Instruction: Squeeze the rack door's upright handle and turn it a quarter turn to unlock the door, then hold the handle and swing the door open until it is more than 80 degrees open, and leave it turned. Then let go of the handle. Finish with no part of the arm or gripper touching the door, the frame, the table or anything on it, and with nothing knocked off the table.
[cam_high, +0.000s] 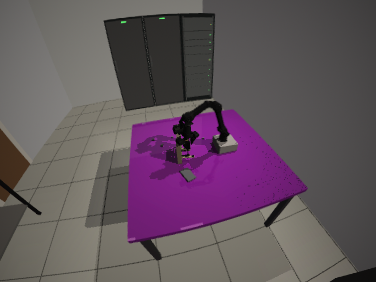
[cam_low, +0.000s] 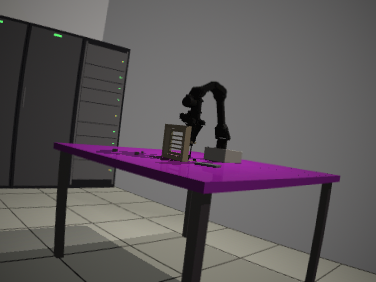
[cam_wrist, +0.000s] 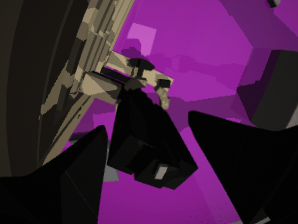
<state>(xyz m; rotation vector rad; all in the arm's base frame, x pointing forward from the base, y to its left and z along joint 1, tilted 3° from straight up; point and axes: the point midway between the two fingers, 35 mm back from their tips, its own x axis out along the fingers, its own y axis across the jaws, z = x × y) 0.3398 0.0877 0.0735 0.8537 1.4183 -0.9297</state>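
Right now my gripper tip is 2 cm above the black upright handle and 1 cm to the left of it. The rest, counted from my gripper tip: flat grey slab: 18 cm to the left, 13 cm below, 4 cm ahead.
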